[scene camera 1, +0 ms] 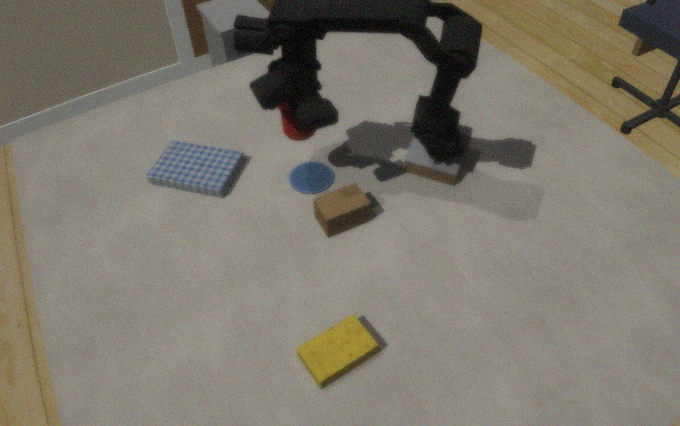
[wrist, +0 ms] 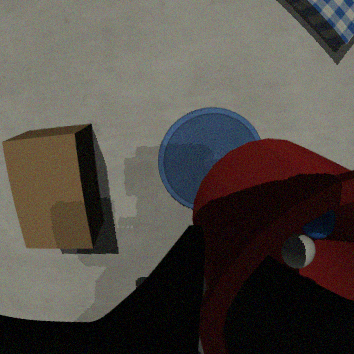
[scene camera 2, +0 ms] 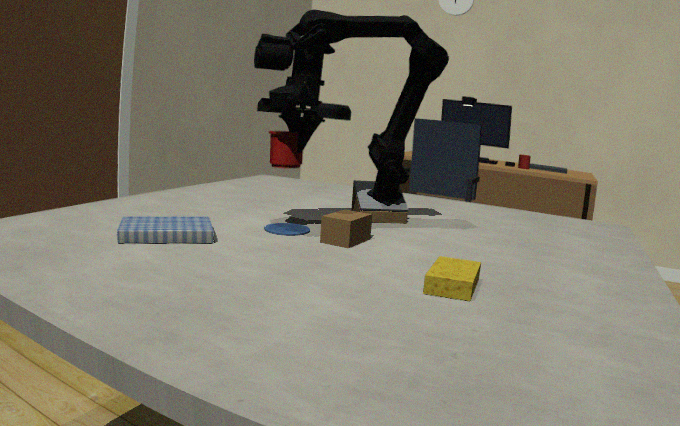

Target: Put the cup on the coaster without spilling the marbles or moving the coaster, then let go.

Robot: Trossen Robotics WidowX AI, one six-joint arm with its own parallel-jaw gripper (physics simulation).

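Places are measured from the arm's base along level axes (x ahead, y left, z up), in centimetres.
Pixels of known places: gripper, fingertip midpoint: (wrist: 204, 236) (scene camera 2: 298, 152); arm's base, link origin: (scene camera 1: 443, 146) (scene camera 2: 385, 195).
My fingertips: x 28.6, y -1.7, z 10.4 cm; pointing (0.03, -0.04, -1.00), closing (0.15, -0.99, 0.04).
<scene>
For each thing: its top centre in the pictures, then the offset to it from my fingertips.
- red cup, top centre: (wrist: 336, 308) (scene camera 1: 297, 101) (scene camera 2: 287, 131) dx +0.1, dy -3.1, dz +3.9 cm
- white-grey marble, top centre: (wrist: 305, 259) dx -1.3, dy -4.8, dz -0.8 cm
- blue marble, top centre: (wrist: 326, 228) dx +0.2, dy -5.3, dz -0.8 cm
- blue round coaster, top centre: (wrist: 212, 161) (scene camera 2: 287, 227) (scene camera 1: 311, 176) dx -1.2, dy -3.1, dz -15.7 cm
- brown block, top centre: (wrist: 45, 196) (scene camera 1: 341, 200) (scene camera 2: 347, 215) dx -4.3, dy +9.9, dz -11.0 cm
- blue checked cloth pad, top centre: (scene camera 2: 165, 222) (scene camera 1: 194, 163) dx +22.3, dy -12.7, dz -13.6 cm
- yellow sponge, top centre: (scene camera 2: 455, 267) (scene camera 1: 337, 346) dx +4.5, dy +37.7, dz -13.1 cm
The red cup (scene camera 1: 297, 129) (scene camera 2: 284, 150) (wrist: 260, 162) is upright, held in the air well above the table. My gripper (scene camera 2: 302, 143) (wrist: 204, 236) is shut on the cup's wall, with the wall between its fingers. A white-grey marble (wrist: 298, 251) and a blue marble (wrist: 321, 226) show inside the cup; dark fingers hide part of its inside. The blue round coaster (scene camera 1: 311, 177) (scene camera 2: 287, 229) (wrist: 182, 165) lies flat on the table, apart from the cup. In scene camera 2 it shows below the cup; in the wrist view the cup covers its lower right part.
A brown block (scene camera 1: 343, 206) (scene camera 2: 346, 228) (wrist: 47, 195) stands close beside the coaster. A blue checked cloth pad (scene camera 1: 195, 165) (scene camera 2: 165, 231) (wrist: 340, 17) lies on the coaster's other side. A yellow sponge (scene camera 1: 338, 348) (scene camera 2: 451, 278) lies farther from the arm's base.
</scene>
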